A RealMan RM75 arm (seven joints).
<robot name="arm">
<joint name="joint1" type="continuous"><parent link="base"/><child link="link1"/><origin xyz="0 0 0.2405"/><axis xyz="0 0 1"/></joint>
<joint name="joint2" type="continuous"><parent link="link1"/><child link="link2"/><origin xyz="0 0 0" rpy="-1.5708 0 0"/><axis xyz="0 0 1"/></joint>
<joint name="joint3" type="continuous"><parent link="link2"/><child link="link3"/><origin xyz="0 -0.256 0" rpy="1.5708 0 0"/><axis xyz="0 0 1"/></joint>
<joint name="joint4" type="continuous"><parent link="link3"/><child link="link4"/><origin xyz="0 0 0" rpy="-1.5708 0 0"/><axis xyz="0 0 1"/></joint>
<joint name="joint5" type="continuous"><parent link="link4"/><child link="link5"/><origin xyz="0 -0.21 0" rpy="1.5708 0 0"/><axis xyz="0 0 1"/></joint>
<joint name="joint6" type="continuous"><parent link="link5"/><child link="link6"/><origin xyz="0 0 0" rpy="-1.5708 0 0"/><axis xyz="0 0 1"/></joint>
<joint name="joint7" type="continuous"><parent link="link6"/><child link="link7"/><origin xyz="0 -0.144 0" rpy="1.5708 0 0"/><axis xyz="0 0 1"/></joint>
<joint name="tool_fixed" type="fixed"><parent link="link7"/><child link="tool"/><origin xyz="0 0 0"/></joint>
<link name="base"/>
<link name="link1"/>
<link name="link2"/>
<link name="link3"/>
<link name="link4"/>
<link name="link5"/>
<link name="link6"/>
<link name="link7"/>
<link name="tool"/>
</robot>
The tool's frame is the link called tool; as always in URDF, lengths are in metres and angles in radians. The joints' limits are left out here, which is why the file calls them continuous.
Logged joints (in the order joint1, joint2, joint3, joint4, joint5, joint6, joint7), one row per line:
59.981, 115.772, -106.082, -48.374, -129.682, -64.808, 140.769
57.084, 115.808, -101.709, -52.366, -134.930, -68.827, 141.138
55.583, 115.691, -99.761, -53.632, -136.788, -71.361, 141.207
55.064, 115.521, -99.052, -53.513, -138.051, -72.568, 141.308
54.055, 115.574, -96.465, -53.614, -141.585, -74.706, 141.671
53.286, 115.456, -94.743, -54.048, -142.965, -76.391, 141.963
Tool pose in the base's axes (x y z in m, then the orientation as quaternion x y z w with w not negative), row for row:
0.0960, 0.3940, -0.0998, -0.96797, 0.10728, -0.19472, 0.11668
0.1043, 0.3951, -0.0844, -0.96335, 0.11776, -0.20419, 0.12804
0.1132, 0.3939, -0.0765, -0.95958, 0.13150, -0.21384, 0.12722
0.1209, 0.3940, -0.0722, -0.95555, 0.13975, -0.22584, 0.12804
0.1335, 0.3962, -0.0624, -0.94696, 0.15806, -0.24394, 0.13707
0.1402, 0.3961, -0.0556, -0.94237, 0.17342, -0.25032, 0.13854
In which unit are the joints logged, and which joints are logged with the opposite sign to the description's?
The joints are logged in degrees. Opposite sign: none.
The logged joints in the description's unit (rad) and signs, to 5 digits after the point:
1.04687, 2.02060, -1.85148, -0.84429, -2.26338, -1.13111, 2.45688
0.99630, 2.02123, -1.77516, -0.91396, -2.35497, -1.20126, 2.46332
0.97011, 2.01919, -1.74116, -0.93605, -2.38740, -1.24548, 2.46453
0.96105, 2.01622, -1.72878, -0.93398, -2.40944, -1.26655, 2.46629
0.94344, 2.01715, -1.68363, -0.93574, -2.47112, -1.30387, 2.47263
0.93002, 2.01509, -1.65358, -0.94332, -2.49521, -1.33327, 2.47772

